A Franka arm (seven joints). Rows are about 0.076 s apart.
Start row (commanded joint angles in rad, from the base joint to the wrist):
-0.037 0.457 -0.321 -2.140 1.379 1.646 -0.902
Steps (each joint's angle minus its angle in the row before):
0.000 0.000 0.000 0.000 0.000 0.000 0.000
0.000 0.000 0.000 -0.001 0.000 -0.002 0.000
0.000 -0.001 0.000 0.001 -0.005 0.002 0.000
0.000 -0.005 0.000 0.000 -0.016 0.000 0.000
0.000 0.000 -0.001 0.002 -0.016 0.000 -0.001
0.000 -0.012 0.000 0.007 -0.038 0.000 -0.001
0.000 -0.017 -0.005 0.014 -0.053 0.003 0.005
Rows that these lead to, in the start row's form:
-0.037 0.457 -0.321 -2.140 1.379 1.646 -0.902
-0.037 0.457 -0.321 -2.141 1.379 1.644 -0.902
-0.037 0.456 -0.321 -2.140 1.374 1.646 -0.902
-0.037 0.451 -0.321 -2.140 1.358 1.646 -0.902
-0.037 0.451 -0.322 -2.138 1.342 1.646 -0.903
-0.037 0.439 -0.322 -2.131 1.304 1.646 -0.904
-0.037 0.422 -0.327 -2.117 1.251 1.649 -0.899

